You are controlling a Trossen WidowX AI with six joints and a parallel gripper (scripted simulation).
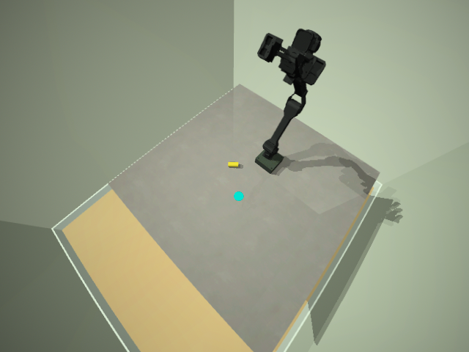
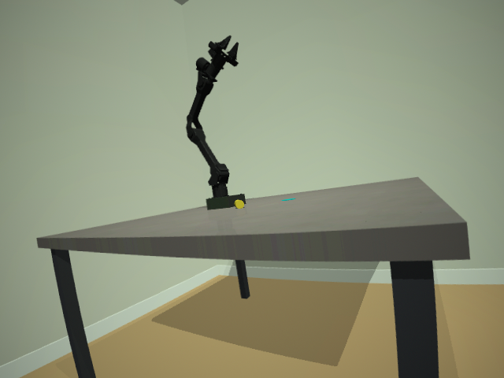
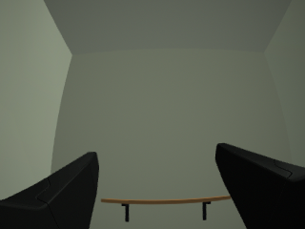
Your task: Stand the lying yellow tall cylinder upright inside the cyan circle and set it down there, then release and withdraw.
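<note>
The yellow tall cylinder lies 760 mm below my gripper tip, 160 mm to the right of it and 20 mm behind it. From my gripper tip the other things lie so: cyan circle 780 mm below, 140 mm ahead, 10 mm to the right.
</note>
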